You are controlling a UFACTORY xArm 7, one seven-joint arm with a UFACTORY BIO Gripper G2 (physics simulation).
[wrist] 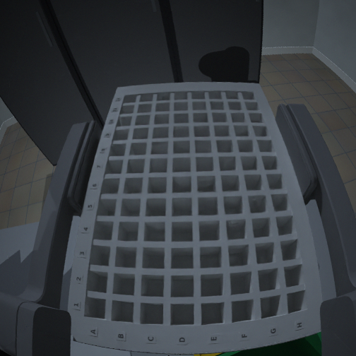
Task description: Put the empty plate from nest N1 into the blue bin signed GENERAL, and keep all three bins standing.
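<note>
The empty white plate [195,182], a grid of square wells with letters A to H along its near rim and numbers up its left rim, fills the middle of the wrist view. My gripper [194,159] is shut on the plate, one finger against each long side. The wells look empty. The blue bin signed GENERAL does not show in this view, and nest N1 does not show either.
Tall dark cabinets [115,47] stand beyond the plate, with a shadow on the right one. Tiled floor [300,90] and pale walls lie at the right. A green object [305,345] and a bit of yellow show at the bottom edge. A pale surface [17,245] lies at the lower left.
</note>
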